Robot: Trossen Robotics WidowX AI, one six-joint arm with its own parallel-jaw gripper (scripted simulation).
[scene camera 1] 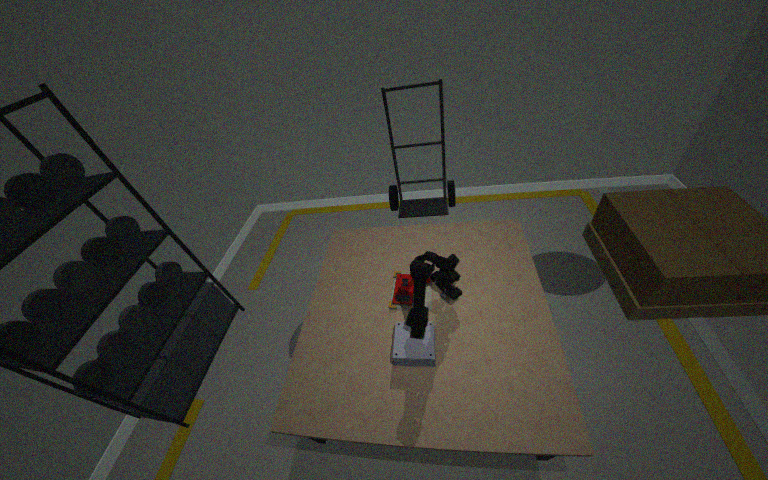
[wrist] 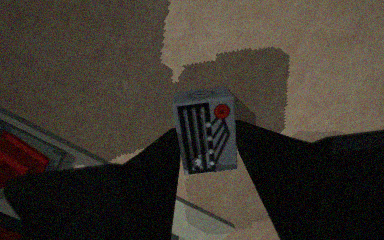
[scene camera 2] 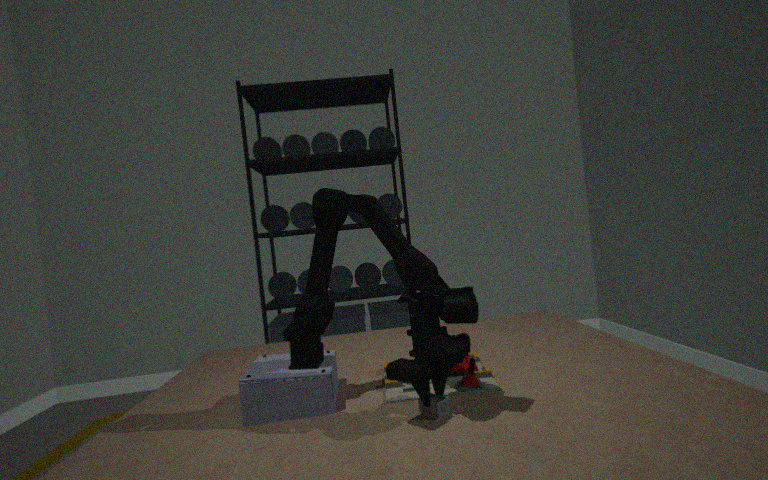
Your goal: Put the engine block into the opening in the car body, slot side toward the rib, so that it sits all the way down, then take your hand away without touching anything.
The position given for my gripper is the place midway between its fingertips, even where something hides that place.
In view: my gripper [scene camera 2: 433,403] and an engine block [wrist: 205,122].
My gripper shows as well in the wrist view [wrist: 205,130].
